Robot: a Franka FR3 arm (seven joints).
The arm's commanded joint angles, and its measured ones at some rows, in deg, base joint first. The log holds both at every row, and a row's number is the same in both.
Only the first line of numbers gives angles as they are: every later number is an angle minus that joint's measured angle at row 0.
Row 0, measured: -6.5 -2.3 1.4 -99.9 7.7 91.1 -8.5
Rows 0 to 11, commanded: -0.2 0.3 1.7 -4.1 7.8 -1.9 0.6; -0.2 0.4 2.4 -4.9 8.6 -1.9 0.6; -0.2 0.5 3.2 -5.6 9.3 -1.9 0.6; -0.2 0.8 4.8 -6.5 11.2 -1.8 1.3; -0.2 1.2 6.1 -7.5 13.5 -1.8 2.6; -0.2 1.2 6.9 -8.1 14.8 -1.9 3.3; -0.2 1.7 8.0 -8.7 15.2 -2.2 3.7; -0.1 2.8 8.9 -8.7 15.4 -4.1 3.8; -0.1 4.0 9.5 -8.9 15.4 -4.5 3.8; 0.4 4.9 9.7 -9.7 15.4 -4.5 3.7; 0.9 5.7 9.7 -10.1 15.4 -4.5 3.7; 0.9 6.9 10.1 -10.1 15.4 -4.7 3.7
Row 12, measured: 0.3 4.4 9.6 -9.2 14.2 -4.1 3.3
